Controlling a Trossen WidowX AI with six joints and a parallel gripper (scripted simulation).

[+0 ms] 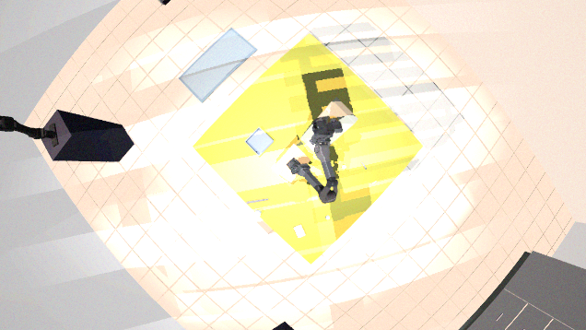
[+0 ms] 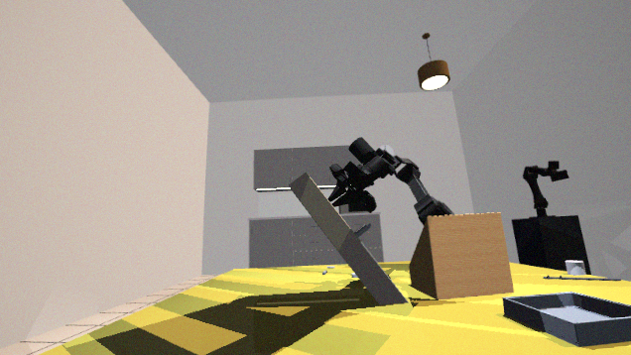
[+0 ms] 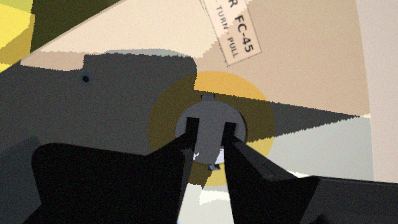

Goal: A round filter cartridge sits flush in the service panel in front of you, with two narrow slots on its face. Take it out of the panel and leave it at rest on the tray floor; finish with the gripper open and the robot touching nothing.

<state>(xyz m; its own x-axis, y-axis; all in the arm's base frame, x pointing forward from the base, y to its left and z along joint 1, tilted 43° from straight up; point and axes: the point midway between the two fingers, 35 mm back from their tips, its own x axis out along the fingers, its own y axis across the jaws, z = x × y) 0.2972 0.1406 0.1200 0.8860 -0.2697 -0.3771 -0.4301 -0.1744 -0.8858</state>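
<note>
My gripper tip is now 20 mm short of the round filter cartridge and 10 mm above it. Round my gripper tip: tray: 420 mm behind, 260 mm to the left, 250 mm below; grey service panel: 90 mm below, 30 mm behind.
</note>
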